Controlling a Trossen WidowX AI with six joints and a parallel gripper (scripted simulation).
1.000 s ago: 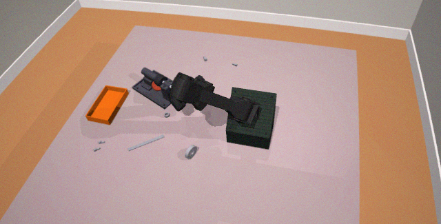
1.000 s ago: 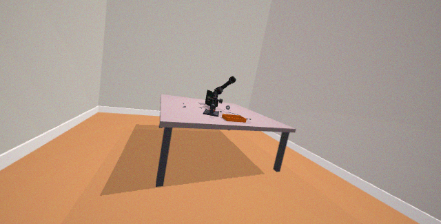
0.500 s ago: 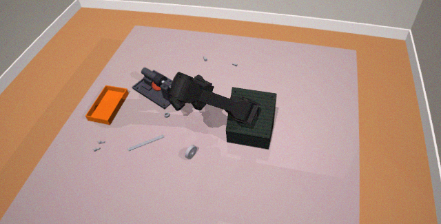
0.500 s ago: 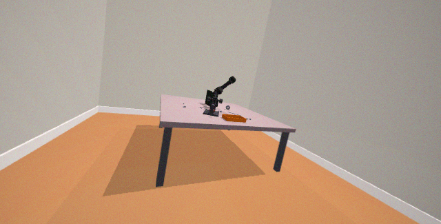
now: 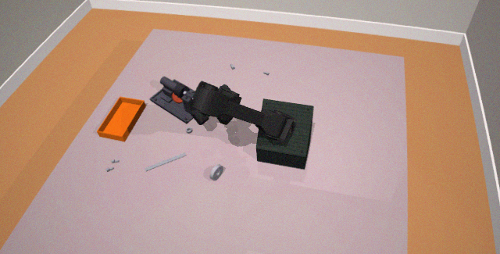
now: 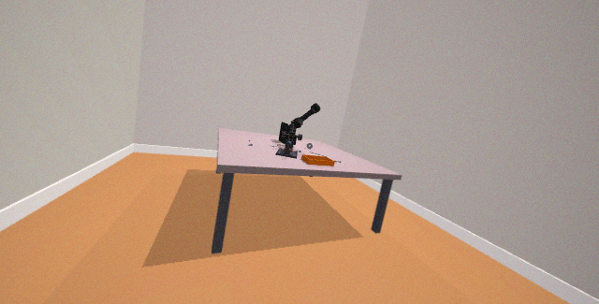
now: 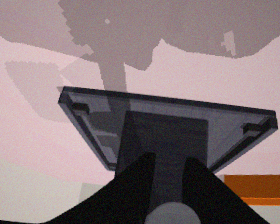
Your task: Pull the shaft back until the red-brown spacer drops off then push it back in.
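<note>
My gripper tip is 50 mm short of the grey shaft, 30 mm below it and 20 mm to the left of it. The rest, counted from my gripper tip: orange tray (340 mm ahead, 90 mm to the left, 40 mm below); red-brown spacer (140 mm ahead, 70 mm to the right, 30 mm below); small pin (130 mm to the right, 70 mm behind, 50 mm below).
</note>
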